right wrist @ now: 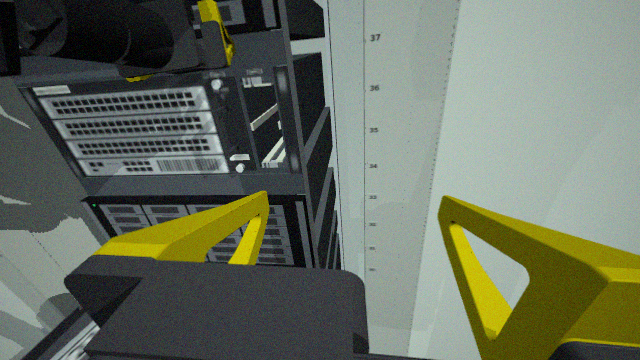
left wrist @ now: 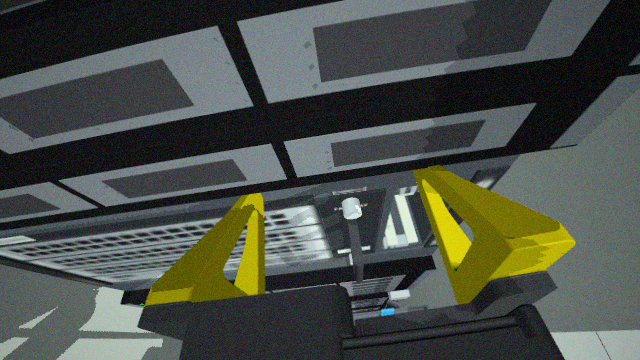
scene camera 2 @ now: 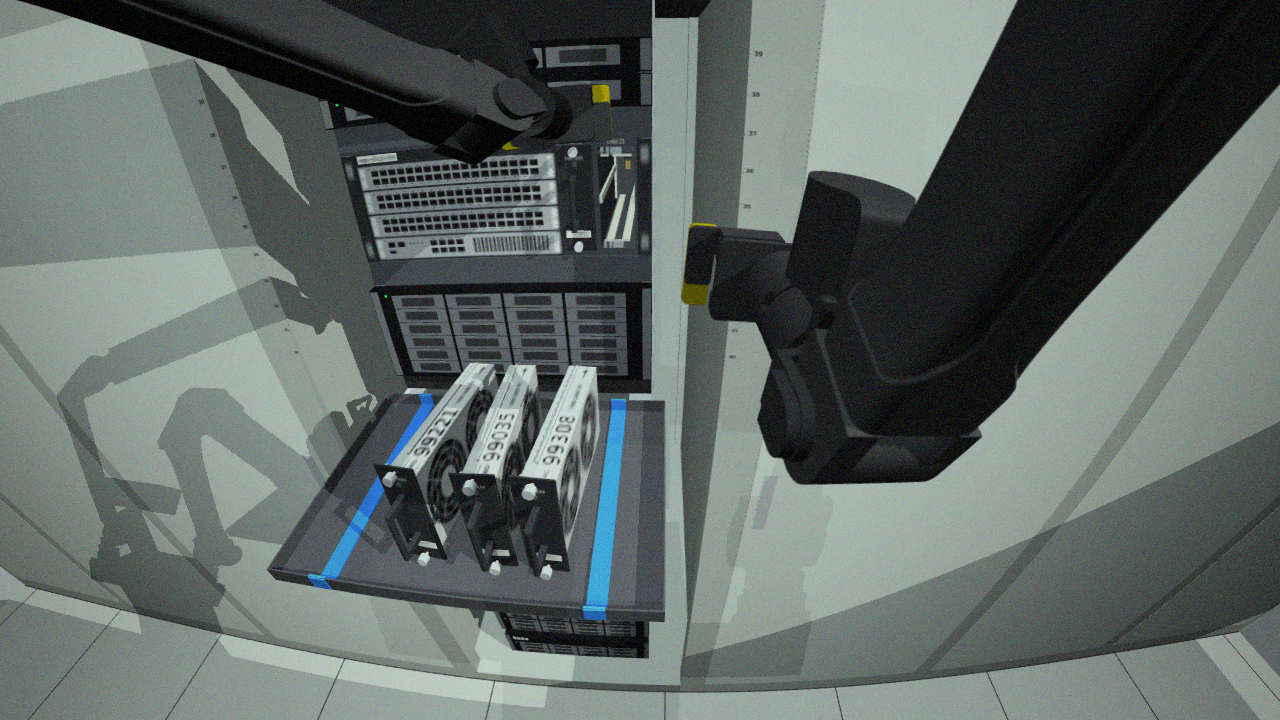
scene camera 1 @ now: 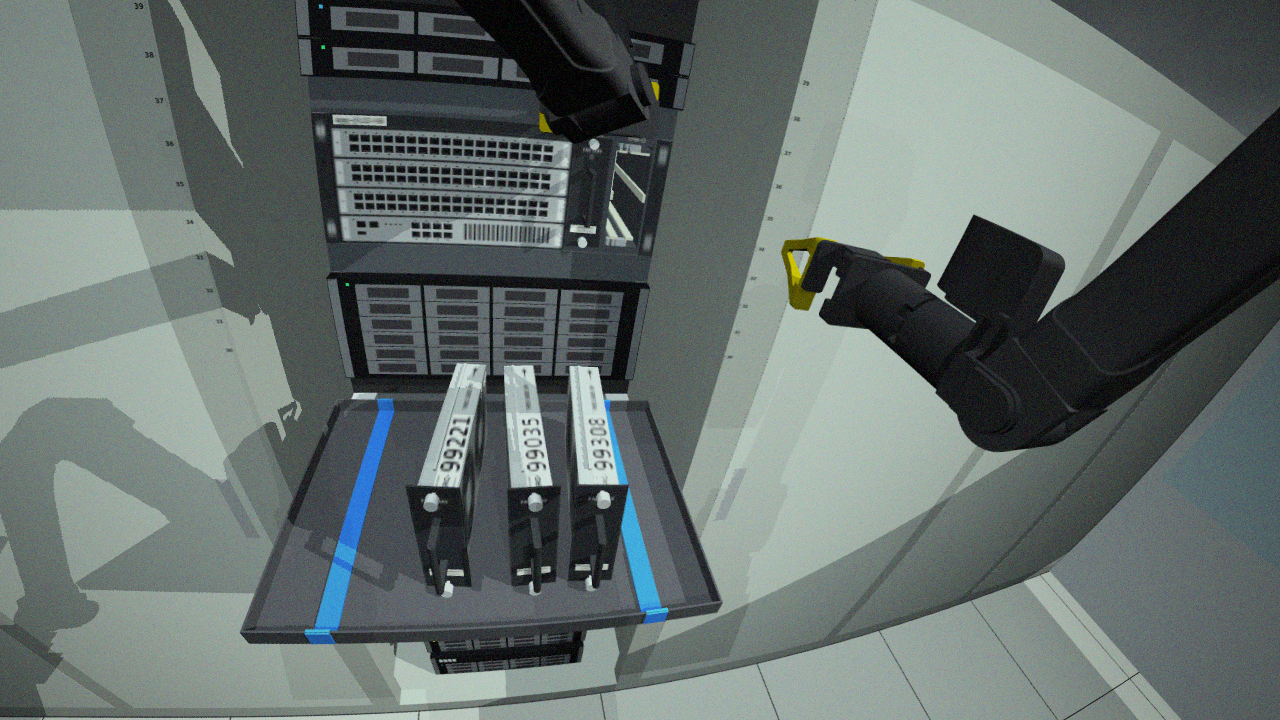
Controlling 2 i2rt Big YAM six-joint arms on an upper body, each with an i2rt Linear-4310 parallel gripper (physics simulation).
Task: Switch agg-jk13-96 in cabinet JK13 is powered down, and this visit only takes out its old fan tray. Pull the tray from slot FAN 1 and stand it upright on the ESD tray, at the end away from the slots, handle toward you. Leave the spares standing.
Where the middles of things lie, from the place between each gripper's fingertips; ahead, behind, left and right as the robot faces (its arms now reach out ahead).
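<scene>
Fan bay (scene camera 2: 602, 166): 42 cm ahead of my right hand, 3 cm below it, 20 cm to the left of it. Pull-out shelf (scene camera 1: 387, 590), counted from the same right hand: 3 cm ahead, 33 cm to the left, 39 cm below.
Counted from my left hand, the fan bay is 10 mm to the right, 150 mm ahead and 110 mm below; the pull-out shelf is 110 mm to the left, 240 mm behind and 470 mm below.
</scene>
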